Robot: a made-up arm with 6 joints.
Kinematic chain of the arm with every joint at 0, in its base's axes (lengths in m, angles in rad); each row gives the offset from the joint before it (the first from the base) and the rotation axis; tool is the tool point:
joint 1: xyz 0 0 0.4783 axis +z
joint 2: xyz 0 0 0 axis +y
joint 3: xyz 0 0 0.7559 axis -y
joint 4: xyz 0 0 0 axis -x
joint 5: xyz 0.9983 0 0 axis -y
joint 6: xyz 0 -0.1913 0 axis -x
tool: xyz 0 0 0
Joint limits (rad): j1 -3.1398..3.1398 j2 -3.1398..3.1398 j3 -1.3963..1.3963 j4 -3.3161..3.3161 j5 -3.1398..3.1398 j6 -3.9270..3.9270
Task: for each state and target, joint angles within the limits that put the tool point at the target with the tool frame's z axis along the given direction. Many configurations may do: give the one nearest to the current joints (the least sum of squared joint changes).
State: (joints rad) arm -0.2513 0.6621 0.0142 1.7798 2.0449 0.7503
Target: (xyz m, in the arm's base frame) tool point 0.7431 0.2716 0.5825 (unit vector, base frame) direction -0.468 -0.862 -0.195
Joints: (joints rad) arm 0.2278 0.0147 -0.8488 2.1009 2.4312 1.1363
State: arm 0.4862 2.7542 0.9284 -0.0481 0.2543 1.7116
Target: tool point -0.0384 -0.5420 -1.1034 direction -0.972 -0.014 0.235
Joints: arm 1.1454 3.0756 0.8790 0.1644 0.1597 1.9038
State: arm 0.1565 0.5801 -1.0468 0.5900 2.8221 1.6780
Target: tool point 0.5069 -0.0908 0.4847 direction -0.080 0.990 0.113
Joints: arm 0.2024 -0.2887 -1.1045 0.0673 3.1398 1.8042
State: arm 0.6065 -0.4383 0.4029 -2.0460 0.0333 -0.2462
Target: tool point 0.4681 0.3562 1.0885 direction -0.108 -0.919 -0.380
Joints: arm 0.5311 -0.6050 -0.4399 -1.9456 0.6602 0.0067
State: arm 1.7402 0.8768 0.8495 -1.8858 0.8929 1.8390
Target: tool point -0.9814 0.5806 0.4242 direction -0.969 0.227 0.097
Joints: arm 2.5802 0.5569 -0.0106 -1.7332 1.0611 2.5858
